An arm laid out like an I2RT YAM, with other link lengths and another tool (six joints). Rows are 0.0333 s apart.
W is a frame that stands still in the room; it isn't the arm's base.
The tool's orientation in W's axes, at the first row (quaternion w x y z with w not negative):
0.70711 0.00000 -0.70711 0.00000
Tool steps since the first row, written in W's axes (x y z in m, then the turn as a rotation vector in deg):
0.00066 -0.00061 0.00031 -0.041 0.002 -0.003
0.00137 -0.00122 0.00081 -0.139 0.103 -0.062
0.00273 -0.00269 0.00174 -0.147 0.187 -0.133
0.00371 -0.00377 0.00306 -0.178 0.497 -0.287
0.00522 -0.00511 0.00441 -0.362 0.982 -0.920
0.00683 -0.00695 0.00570 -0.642 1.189 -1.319
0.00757 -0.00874 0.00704 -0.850 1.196 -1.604
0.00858 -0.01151 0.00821 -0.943 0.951 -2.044
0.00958 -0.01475 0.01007 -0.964 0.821 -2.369
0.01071 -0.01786 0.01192 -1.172 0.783 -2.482
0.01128 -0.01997 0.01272 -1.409 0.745 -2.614
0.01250 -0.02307 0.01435 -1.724 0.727 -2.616
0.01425 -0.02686 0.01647 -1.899 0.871 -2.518
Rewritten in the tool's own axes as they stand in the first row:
0.00031 -0.00061 -0.00066 -0.003 0.002 0.041
0.00081 -0.00122 -0.00137 -0.062 0.103 0.139
0.00174 -0.00269 -0.00273 -0.133 0.187 0.147
0.00306 -0.00377 -0.00371 -0.287 0.497 0.178
0.00441 -0.00511 -0.00522 -0.920 0.982 0.362
0.00570 -0.00695 -0.00683 -1.319 1.189 0.642
0.00704 -0.00874 -0.00757 -1.604 1.196 0.850
0.00821 -0.01151 -0.00858 -2.044 0.951 0.943
0.01007 -0.01475 -0.00958 -2.369 0.821 0.964
0.01192 -0.01786 -0.01071 -2.482 0.783 1.172
0.01272 -0.01997 -0.01128 -2.614 0.745 1.409
0.01435 -0.02307 -0.01250 -2.616 0.727 1.724
0.01647 -0.02686 -0.01425 -2.518 0.871 1.899

